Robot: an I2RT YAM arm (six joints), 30 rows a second.
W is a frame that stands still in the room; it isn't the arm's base.
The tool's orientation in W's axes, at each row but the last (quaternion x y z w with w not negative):
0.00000 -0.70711 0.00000 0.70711
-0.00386 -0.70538 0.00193 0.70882
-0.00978 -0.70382 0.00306 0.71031
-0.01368 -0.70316 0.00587 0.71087
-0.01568 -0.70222 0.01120 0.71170
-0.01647 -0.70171 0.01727 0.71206
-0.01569 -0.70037 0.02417 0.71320
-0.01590 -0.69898 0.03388 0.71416
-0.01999 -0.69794 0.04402 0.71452
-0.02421 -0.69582 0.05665 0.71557
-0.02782 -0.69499 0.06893 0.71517
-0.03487 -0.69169 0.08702 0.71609
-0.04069 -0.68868 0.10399 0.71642
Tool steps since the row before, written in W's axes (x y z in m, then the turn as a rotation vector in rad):
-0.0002 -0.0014 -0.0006 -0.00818 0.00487 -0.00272
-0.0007 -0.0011 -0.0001 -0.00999 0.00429 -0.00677
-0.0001 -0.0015 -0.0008 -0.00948 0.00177 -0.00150
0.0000 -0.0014 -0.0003 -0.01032 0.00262 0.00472
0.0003 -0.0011 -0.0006 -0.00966 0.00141 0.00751
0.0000 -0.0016 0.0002 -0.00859 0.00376 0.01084
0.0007 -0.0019 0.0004 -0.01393 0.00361 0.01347
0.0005 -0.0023 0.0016 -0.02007 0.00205 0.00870
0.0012 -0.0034 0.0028 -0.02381 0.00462 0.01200
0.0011 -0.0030 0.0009 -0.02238 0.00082 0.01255
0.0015 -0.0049 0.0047 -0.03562 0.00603 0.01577
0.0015 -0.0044 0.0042 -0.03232 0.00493 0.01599
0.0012 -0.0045 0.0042 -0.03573 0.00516 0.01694
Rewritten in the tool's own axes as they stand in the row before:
-0.0006 -0.0014 0.0002 -0.00272 0.00487 0.00818
-0.0001 -0.0011 0.0007 -0.00678 0.00432 0.00997
-0.0008 -0.0015 0.0001 -0.00156 0.00171 0.00948
-0.0003 -0.0014 0.0000 0.00468 0.00238 0.01040
-0.0006 -0.0011 -0.0003 0.00743 0.00106 0.00977
0.0001 -0.0016 0.0000 0.01088 0.00325 0.00875
0.0003 -0.0019 -0.0007 0.01340 0.00302 0.01413
0.0014 -0.0024 -0.0004 0.00841 0.00196 0.02020
0.0025 -0.0037 -0.0010 0.01185 0.00435 0.02394
0.0006 -0.0031 -0.0009 0.01199 0.00045 0.02269
0.0040 -0.0056 -0.0011 0.01557 0.00596 0.03572
0.0034 -0.0052 -0.0010 0.01569 0.00459 0.03252
0.0032 -0.0053 -0.0006 0.01656 0.00494 0.03594

